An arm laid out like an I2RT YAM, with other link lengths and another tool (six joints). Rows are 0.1 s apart.
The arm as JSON. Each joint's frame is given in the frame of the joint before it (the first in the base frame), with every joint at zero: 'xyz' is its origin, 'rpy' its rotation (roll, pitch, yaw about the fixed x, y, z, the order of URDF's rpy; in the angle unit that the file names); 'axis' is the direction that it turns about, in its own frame. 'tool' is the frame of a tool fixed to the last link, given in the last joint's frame.
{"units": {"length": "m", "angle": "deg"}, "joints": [
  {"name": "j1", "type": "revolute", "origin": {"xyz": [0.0, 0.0, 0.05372], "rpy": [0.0, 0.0, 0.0]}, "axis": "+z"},
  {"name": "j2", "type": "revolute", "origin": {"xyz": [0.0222, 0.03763, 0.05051], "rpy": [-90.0, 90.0, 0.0]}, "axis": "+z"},
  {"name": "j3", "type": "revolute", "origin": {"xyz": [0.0, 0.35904, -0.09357], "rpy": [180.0, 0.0, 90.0]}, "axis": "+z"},
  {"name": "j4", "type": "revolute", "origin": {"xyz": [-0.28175, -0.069, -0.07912], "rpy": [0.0, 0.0, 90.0]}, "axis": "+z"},
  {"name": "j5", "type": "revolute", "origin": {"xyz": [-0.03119, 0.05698, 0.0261], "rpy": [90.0, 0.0, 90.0]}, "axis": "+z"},
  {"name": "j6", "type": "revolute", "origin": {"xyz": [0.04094, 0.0, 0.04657], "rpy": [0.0, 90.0, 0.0]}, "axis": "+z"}
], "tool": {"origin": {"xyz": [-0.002, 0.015, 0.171], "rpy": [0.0, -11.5, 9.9]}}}
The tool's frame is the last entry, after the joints.
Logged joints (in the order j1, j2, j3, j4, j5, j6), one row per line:
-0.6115, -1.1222, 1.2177, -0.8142, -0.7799, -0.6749
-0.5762, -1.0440, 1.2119, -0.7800, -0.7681, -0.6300
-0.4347, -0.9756, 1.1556, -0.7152, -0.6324, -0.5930
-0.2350, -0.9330, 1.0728, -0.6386, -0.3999, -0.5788
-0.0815, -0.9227, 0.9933, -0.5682, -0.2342, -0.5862
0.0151, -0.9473, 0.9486, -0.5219, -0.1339, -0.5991
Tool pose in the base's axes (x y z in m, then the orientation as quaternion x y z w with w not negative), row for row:
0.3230, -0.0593, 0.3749, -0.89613, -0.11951, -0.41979, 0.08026
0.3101, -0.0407, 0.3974, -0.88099, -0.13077, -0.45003, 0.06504
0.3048, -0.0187, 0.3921, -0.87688, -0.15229, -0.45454, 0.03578
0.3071, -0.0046, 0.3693, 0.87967, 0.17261, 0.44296, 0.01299
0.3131, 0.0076, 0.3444, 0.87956, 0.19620, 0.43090, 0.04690
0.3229, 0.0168, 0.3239, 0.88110, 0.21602, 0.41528, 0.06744
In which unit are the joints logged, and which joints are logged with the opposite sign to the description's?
The joints are logged in radians. Opposite sign: j2.
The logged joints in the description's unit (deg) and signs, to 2 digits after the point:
-35.04, 64.30, 69.77, -46.65, -44.68, -38.67
-33.01, 59.82, 69.44, -44.69, -44.01, -36.10
-24.91, 55.90, 66.21, -40.98, -36.23, -33.98
-13.46, 53.46, 61.47, -36.59, -22.91, -33.16
-4.67, 52.87, 56.91, -32.56, -13.42, -33.59
0.87, 54.28, 54.35, -29.90, -7.67, -34.33

